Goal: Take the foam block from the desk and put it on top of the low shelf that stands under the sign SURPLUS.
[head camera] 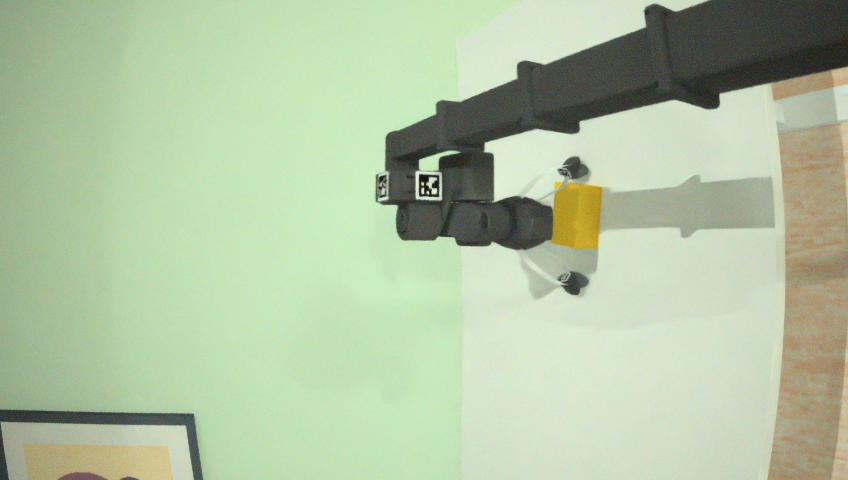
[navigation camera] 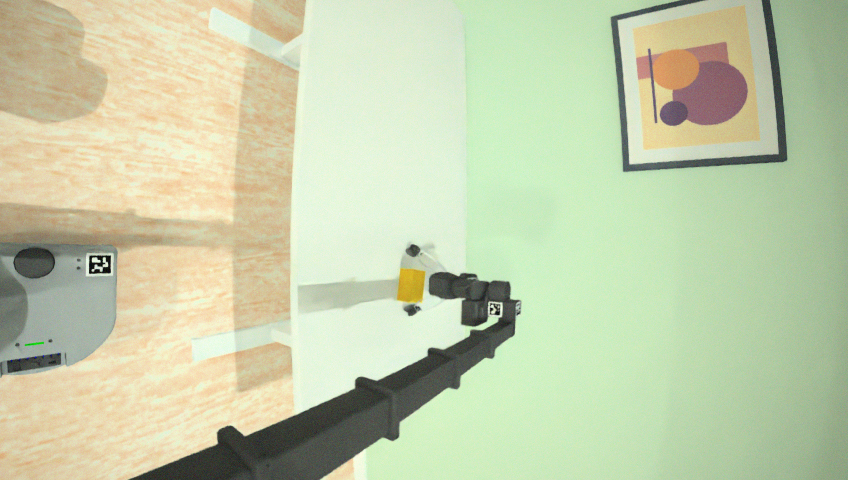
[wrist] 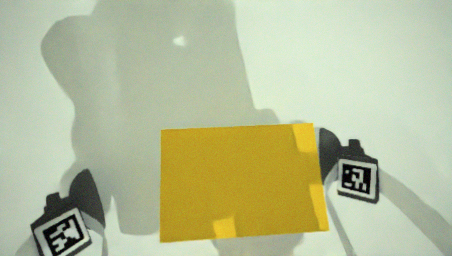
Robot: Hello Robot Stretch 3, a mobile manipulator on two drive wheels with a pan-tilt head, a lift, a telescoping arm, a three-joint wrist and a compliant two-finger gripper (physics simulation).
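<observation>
The foam block, a yellow box, is on the white desk. My gripper is open and points down, with one fingertip on each side of the block. In the wrist view the right fingertip is right beside the block's right side, and I cannot tell whether they touch. A wide gap lies between the left fingertip and the block. The low shelf and the sign SURPLUS do not show in these views.
A green wall runs along the desk's back edge. A framed picture hangs on it. My arm reaches over the desk. My base stands on the wood floor before the desk's front edge.
</observation>
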